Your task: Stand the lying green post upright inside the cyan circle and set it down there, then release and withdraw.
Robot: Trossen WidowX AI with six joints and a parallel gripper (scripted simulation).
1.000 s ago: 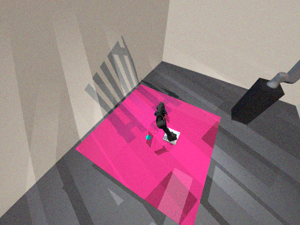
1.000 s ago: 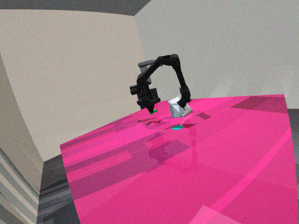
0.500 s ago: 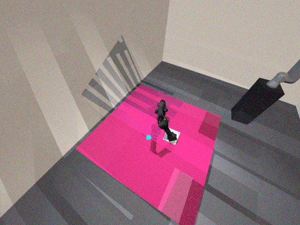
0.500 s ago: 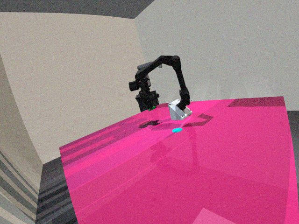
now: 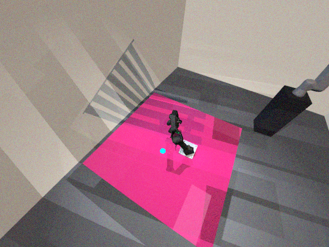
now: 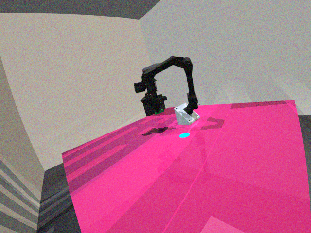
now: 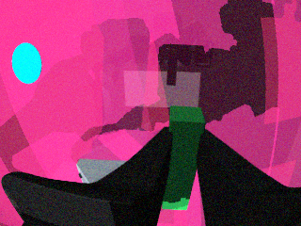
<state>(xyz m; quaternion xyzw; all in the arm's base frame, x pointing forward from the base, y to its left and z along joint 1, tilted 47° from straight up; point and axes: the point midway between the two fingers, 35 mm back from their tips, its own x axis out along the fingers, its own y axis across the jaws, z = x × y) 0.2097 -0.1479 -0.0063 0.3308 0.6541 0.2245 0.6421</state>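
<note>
Now: gripper tip 200 mm to the right of the cyan circle, 130 mm above it and 40 mm short of it. Also, from my gripper tip: green post (20 mm behind).
</note>
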